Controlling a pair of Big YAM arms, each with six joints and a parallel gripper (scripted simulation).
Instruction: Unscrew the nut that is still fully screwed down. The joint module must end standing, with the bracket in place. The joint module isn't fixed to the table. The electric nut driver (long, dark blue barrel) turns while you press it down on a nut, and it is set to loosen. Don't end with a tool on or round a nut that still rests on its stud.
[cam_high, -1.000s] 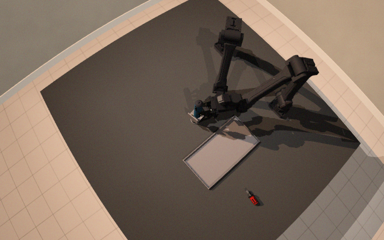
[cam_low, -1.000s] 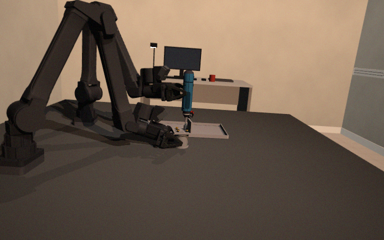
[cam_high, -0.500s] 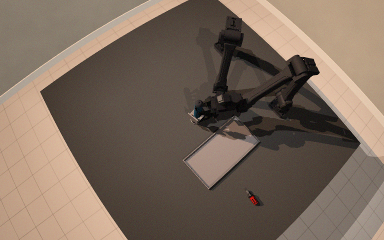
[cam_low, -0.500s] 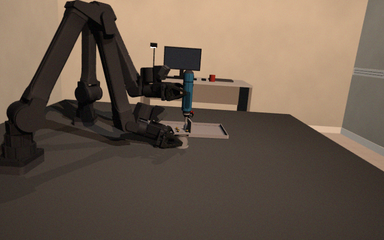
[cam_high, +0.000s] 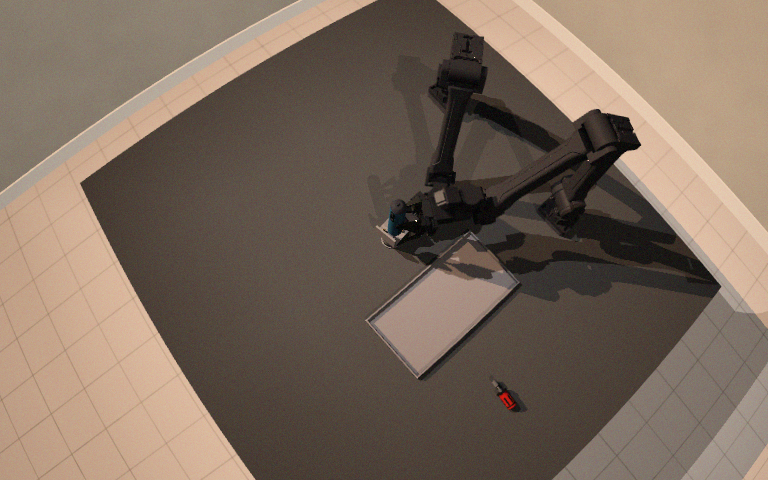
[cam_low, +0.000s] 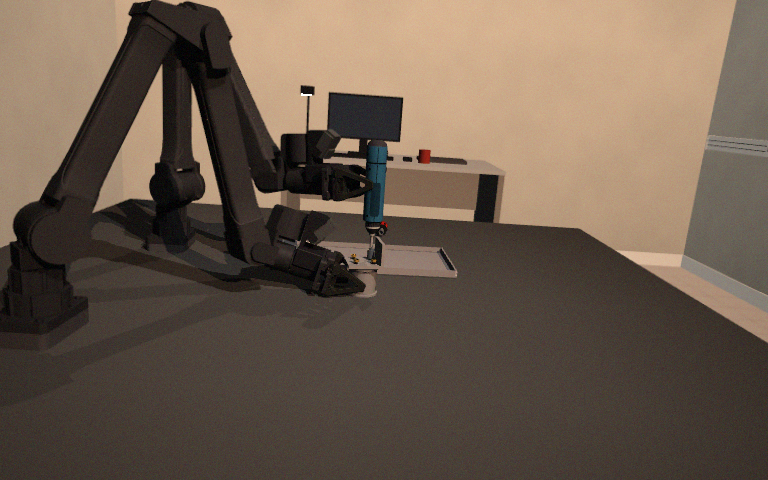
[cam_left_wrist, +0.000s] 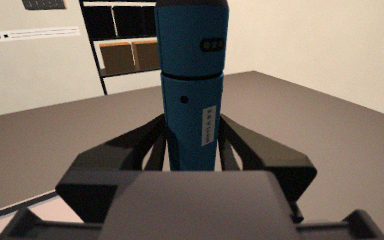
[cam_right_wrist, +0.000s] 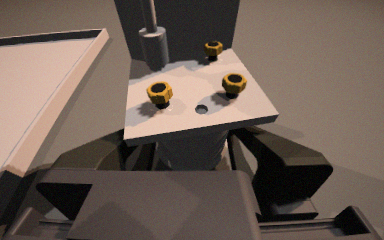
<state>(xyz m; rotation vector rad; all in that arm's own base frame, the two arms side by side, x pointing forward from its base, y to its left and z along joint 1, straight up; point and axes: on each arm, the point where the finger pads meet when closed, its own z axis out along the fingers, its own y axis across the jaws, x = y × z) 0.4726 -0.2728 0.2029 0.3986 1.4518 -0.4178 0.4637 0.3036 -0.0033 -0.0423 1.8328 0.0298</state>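
The joint module is 1 cm above my right hand. Round my right hand: nut 5 cm above, 2 cm to the left, 2 cm ahead; then grey bracket 5 cm above; then tip 7 cm above, 2 cm to the left, 1 cm ahead.
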